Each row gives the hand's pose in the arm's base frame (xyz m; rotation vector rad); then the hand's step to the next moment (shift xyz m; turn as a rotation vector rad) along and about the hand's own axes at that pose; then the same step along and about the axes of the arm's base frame.
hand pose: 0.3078 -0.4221 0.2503 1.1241 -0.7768 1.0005
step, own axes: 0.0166 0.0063 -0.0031 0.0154 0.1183 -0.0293
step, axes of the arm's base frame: 0.0004 0.0078 0.0163 -0.1036 0.0454 0.0478
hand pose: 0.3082 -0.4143 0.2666 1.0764 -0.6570 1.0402
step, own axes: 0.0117 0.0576 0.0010 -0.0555 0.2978 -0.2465
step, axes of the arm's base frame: -0.0481 0.0094 0.0325 -0.3060 0.2416 -0.0228
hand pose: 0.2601 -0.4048 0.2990 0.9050 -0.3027 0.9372
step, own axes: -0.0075 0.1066 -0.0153 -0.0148 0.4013 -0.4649
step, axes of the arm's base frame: -0.0918 0.0365 0.0435 -0.3965 0.4629 -0.0764
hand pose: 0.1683 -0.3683 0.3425 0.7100 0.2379 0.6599
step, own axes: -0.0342 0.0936 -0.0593 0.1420 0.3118 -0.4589
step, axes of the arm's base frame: -0.0959 0.0627 0.0182 -0.2300 0.5082 -0.1295
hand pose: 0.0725 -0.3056 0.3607 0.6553 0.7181 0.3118
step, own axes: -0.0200 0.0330 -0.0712 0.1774 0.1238 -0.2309
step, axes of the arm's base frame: -0.0652 0.0472 -0.0088 -0.0380 0.2810 -0.1403
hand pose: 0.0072 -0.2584 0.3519 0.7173 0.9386 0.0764
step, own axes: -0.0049 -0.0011 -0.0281 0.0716 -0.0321 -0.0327
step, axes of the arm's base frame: -0.0245 0.0123 -0.0079 0.0109 0.0183 -0.0823
